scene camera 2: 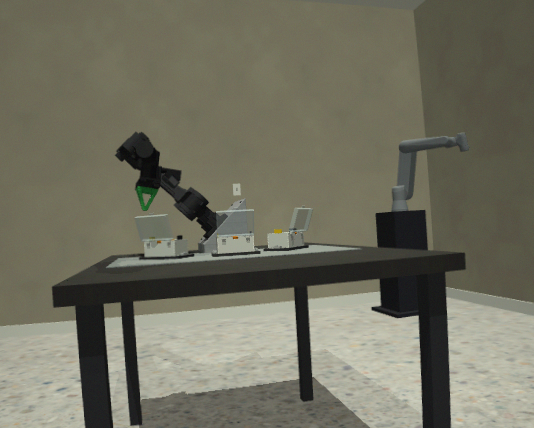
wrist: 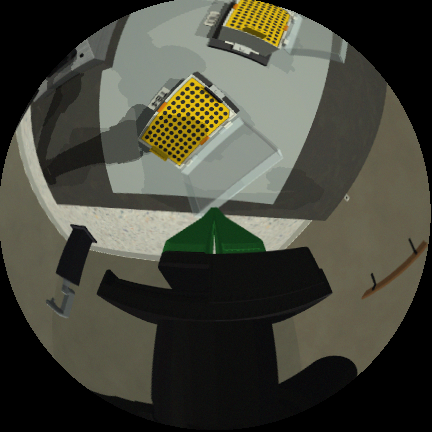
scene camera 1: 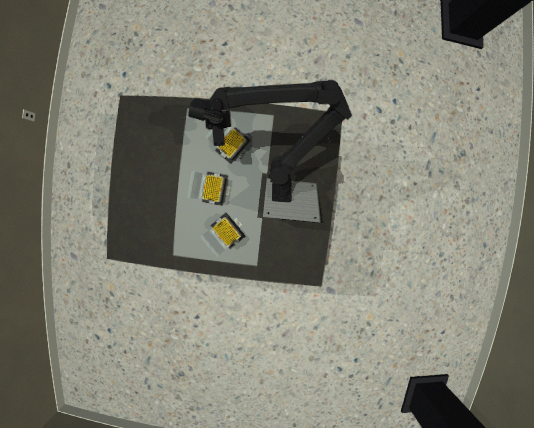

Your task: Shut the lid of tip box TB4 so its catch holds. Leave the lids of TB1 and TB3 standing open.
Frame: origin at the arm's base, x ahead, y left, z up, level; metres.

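Seen in the pictures: gripper, fingertip midpoint: (scene camera 2: 144, 210) (wrist: 213, 212); arm's base, link origin: (scene camera 2: 216, 227) (scene camera 1: 281, 192).
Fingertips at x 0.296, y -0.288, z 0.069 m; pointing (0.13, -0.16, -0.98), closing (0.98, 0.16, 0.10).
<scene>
Pixels of each thing's top centre, then the offset from my fingertips to it. Level surfaces: height alone.
- Tip box TB4, top centre: (wrist: 182, 124) (scene camera 1: 230, 142) dx -0.042, dy +0.066, dz -0.089 m
- middle box, top centre: (scene camera 2: 233, 234) (scene camera 1: 214, 188) dx +0.022, dy +0.291, dz -0.097 m
- third box, top centre: (scene camera 2: 282, 231) (scene camera 1: 227, 231) dx -0.055, dy +0.490, dz -0.097 m
- pale mat, surface height: dz -0.163 m
Tip box TB4 (scene camera 1: 234, 142) (scene camera 2: 159, 248) (wrist: 186, 121) holds yellow tips, and its label (wrist: 159, 98) shows in the wrist view. Its clear lid (scene camera 2: 154, 227) (wrist: 234, 156) stands open, tilted back from the hinge side. My gripper (scene camera 1: 219, 143) (scene camera 2: 145, 208) (wrist: 213, 212) is shut and empty, with green fingertips pointing down. It hangs above the top edge of TB4's lid, apart from it. The middle box (scene camera 1: 214, 188) (scene camera 2: 235, 244) (wrist: 257, 22) has its lid (scene camera 2: 235, 221) open. The third box (scene camera 1: 227, 231) (scene camera 2: 280, 241) has its lid (scene camera 2: 302, 219) open. I cannot tell which is TB1 or TB3.
The boxes stand in a row on a pale mat (scene camera 1: 192, 240) (scene camera 2: 330, 248) on the dark table (scene camera 1: 142, 175) (scene camera 2: 260, 280). The arm's base plate (scene camera 1: 300, 205) is beside the mat. Another grey arm (scene camera 2: 407, 170) stands on a dark pedestal (scene camera 2: 400, 235) away from the table.
</scene>
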